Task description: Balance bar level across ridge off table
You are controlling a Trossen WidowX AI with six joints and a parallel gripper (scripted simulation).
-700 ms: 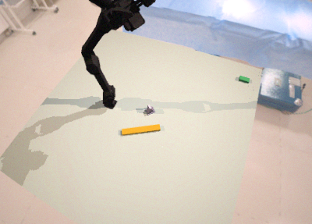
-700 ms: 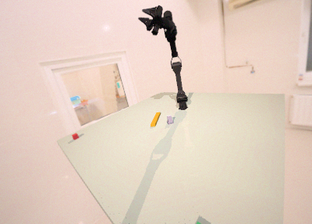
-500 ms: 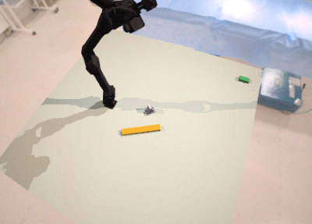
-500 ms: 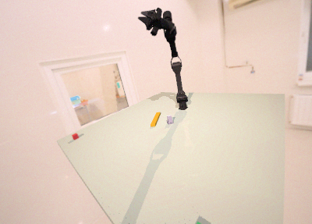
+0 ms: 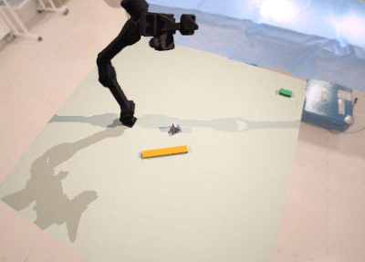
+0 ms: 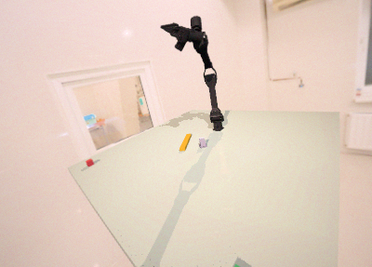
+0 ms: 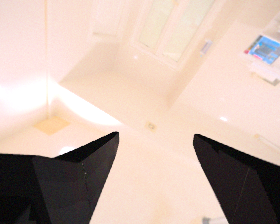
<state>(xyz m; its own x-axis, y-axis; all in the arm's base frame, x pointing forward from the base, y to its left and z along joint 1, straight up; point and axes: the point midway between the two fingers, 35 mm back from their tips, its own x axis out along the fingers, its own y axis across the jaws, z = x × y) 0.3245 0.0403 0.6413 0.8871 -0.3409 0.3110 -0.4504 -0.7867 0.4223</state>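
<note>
Now: gripper tip 64 cm above the bar, 12 cm to the left of it and 10 cm past it. Also, from my gripper tip: small red block (64 cm below, 53 cm to the right, 38 cm ahead); small green block (64 cm below, 47 cm to the left, 38 cm ahead).
</note>
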